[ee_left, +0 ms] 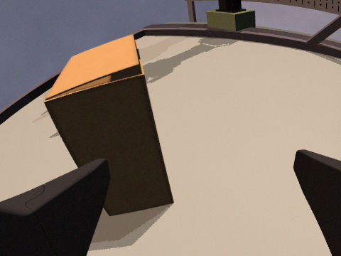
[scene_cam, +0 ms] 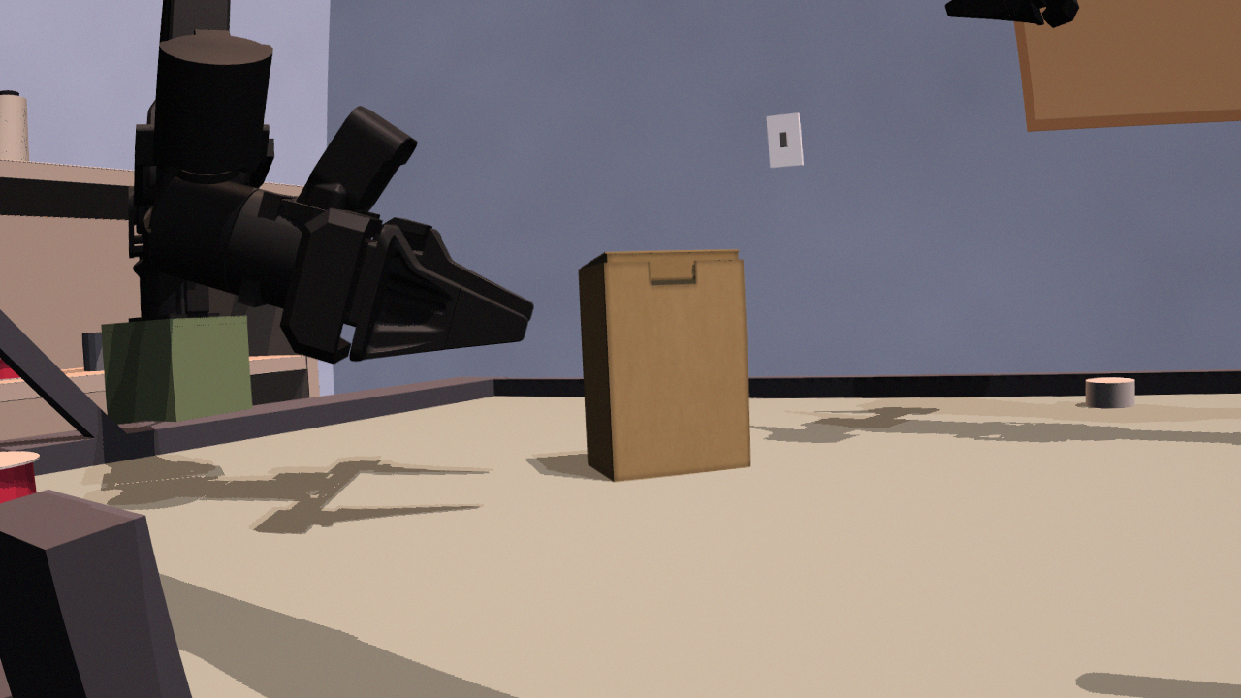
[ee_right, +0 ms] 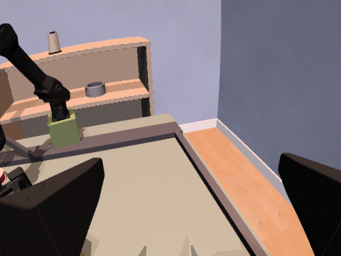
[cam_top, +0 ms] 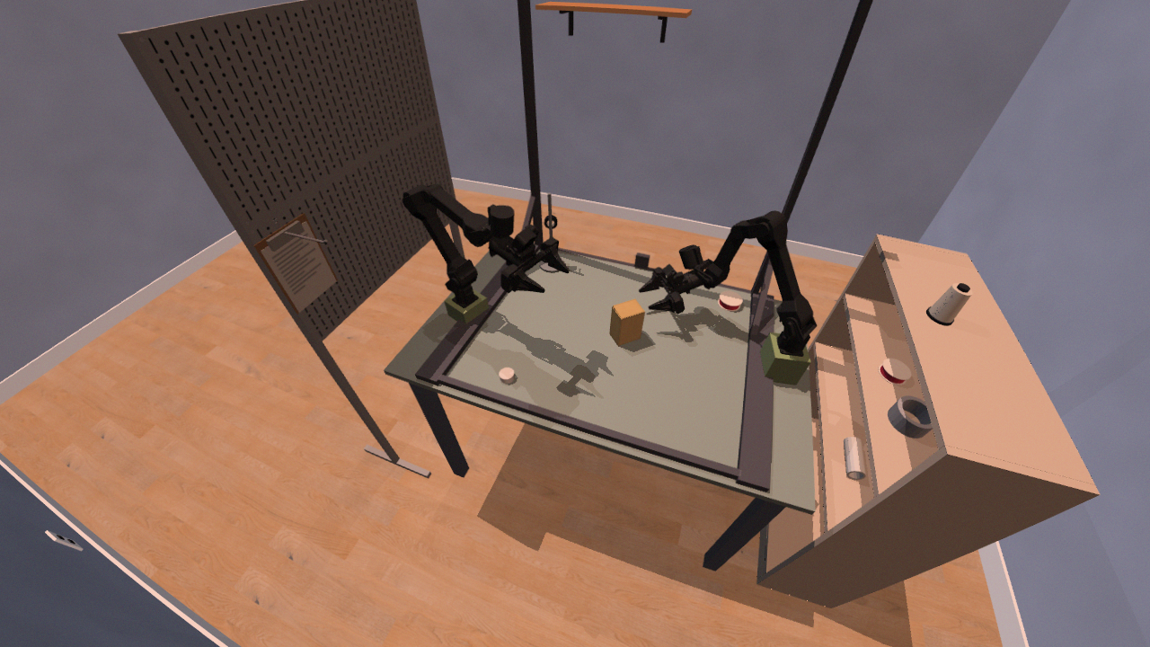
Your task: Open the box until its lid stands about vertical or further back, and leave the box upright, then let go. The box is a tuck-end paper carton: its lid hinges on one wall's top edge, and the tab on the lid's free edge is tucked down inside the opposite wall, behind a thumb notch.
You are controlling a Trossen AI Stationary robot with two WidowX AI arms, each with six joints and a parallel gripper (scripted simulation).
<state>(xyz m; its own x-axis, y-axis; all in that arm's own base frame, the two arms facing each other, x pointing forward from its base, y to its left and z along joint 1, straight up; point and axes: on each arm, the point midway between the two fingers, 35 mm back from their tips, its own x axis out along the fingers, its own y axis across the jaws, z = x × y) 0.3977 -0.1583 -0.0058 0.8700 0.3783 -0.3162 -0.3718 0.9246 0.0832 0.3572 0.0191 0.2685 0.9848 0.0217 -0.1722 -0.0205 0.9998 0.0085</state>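
My left hand is 110 mm short of the brown carton, 70 mm to the left of it and 20 mm above it.
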